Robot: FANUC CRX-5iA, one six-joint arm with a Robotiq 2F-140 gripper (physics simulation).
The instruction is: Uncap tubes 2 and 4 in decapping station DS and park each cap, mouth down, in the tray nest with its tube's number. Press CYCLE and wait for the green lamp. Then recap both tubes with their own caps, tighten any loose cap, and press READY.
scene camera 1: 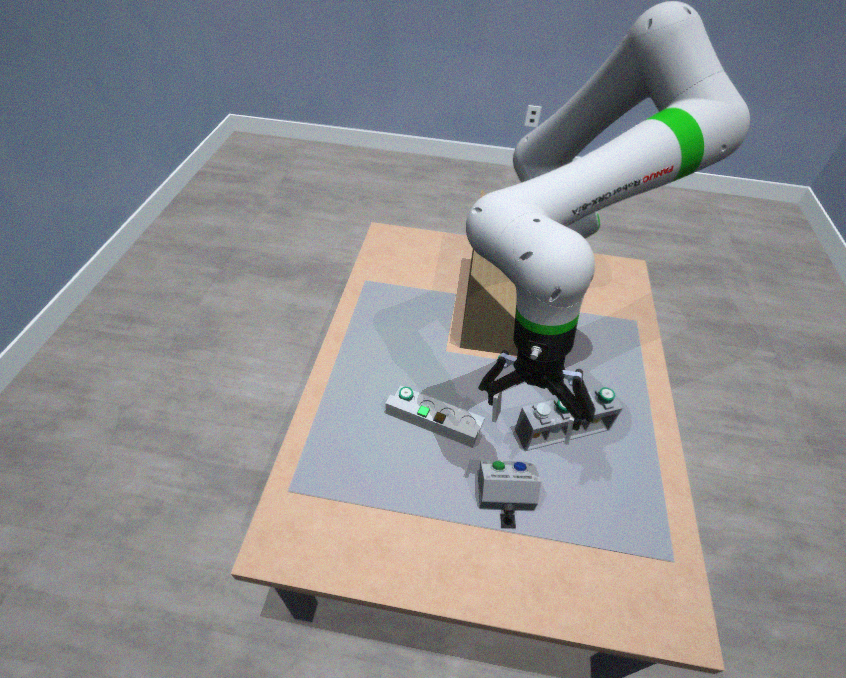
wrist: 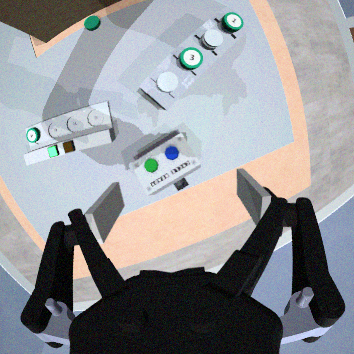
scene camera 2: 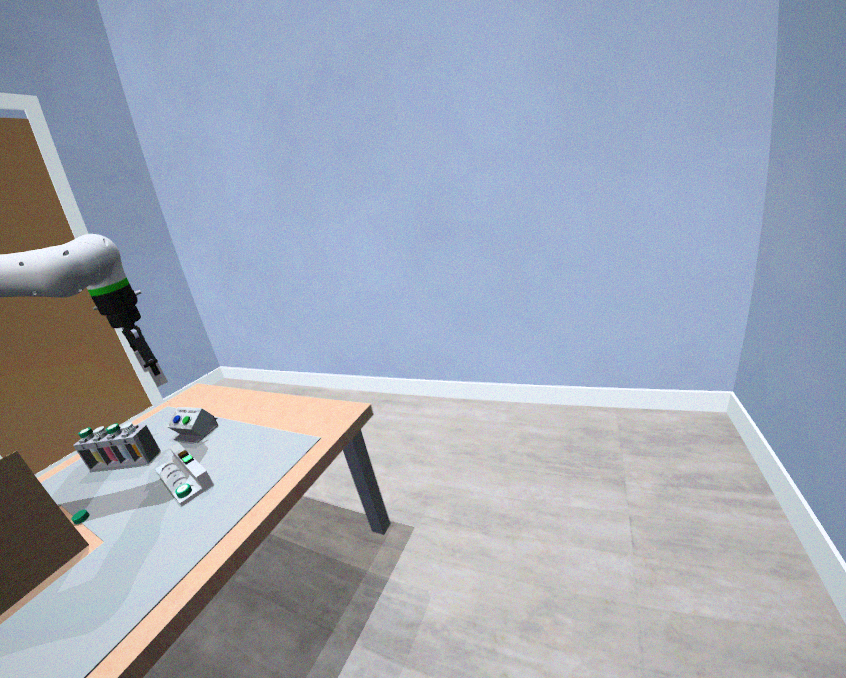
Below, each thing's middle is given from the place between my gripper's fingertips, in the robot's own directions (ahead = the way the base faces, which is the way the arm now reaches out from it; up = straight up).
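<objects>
Here is the grey button box (scene camera 1: 509,489), and measured from my hand it is 17 cm below, 4 cm ahead and 1 cm to the right.
</objects>
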